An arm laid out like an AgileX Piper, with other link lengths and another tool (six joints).
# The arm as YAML. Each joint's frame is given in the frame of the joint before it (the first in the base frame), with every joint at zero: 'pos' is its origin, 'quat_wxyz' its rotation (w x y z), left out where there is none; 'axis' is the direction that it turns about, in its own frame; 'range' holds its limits. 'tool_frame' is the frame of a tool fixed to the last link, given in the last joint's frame.
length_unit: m
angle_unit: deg
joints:
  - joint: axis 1
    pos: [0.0, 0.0, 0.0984]
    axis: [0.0, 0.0, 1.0]
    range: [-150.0, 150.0]
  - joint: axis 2
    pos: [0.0, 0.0, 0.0]
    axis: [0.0, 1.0, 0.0]
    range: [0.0, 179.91]
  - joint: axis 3
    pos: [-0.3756, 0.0, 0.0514]
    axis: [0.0, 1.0, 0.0]
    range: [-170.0, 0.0]
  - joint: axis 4
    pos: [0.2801, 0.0, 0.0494]
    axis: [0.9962, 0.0, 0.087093]
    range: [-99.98, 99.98]
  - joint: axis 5
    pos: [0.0, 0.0, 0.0]
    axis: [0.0, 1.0, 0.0]
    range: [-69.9, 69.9]
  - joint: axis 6
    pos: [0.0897, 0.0, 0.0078]
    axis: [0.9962, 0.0, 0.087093]
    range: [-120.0, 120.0]
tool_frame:
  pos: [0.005, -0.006, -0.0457]
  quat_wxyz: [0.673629, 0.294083, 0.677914, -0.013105]
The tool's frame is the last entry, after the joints.
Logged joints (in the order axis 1, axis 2, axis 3, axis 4, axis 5, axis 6), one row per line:
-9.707, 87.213, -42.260, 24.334, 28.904, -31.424
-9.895, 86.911, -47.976, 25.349, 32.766, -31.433
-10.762, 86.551, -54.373, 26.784, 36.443, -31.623
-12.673, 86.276, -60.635, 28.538, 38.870, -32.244
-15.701, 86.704, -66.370, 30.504, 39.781, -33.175
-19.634, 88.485, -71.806, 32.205, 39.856, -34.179
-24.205, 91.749, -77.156, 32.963, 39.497, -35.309
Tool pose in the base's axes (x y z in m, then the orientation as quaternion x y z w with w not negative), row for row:
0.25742, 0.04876, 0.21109, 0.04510, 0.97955, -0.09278, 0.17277
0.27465, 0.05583, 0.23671, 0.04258, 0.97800, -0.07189, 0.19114
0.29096, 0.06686, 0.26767, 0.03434, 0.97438, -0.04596, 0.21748
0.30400, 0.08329, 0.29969, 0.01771, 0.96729, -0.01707, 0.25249
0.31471, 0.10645, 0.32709, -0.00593, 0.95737, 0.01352, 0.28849
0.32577, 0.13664, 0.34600, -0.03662, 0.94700, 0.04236, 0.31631
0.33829, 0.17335, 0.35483, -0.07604, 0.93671, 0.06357, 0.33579
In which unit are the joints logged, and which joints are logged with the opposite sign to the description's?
The joints are logged in degrees. Opposite sign: axis 1.
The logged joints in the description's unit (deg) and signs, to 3 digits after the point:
9.707, 87.213, -42.260, 24.334, 28.904, -31.424
9.895, 86.911, -47.976, 25.349, 32.766, -31.433
10.762, 86.551, -54.373, 26.784, 36.443, -31.623
12.673, 86.276, -60.635, 28.538, 38.870, -32.244
15.701, 86.704, -66.370, 30.504, 39.781, -33.175
19.634, 88.485, -71.806, 32.205, 39.856, -34.179
24.205, 91.749, -77.156, 32.963, 39.497, -35.309

